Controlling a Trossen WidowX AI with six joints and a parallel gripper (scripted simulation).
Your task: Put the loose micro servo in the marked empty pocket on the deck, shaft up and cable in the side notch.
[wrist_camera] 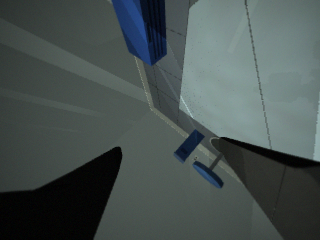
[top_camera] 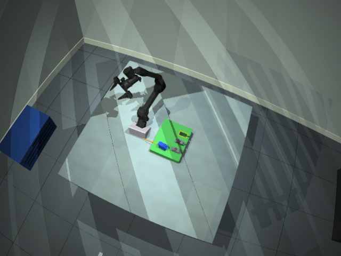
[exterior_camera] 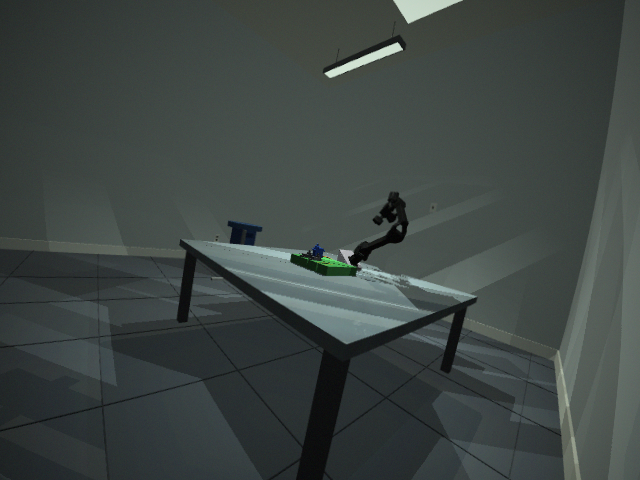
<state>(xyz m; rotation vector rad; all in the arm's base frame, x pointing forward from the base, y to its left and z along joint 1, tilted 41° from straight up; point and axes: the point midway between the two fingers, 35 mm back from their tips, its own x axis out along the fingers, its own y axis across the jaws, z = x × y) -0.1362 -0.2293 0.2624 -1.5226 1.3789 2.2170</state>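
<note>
Now: gripper tip 420 mm short of the green deck, 60 mm to the right of it and 340 mm above it.
</note>
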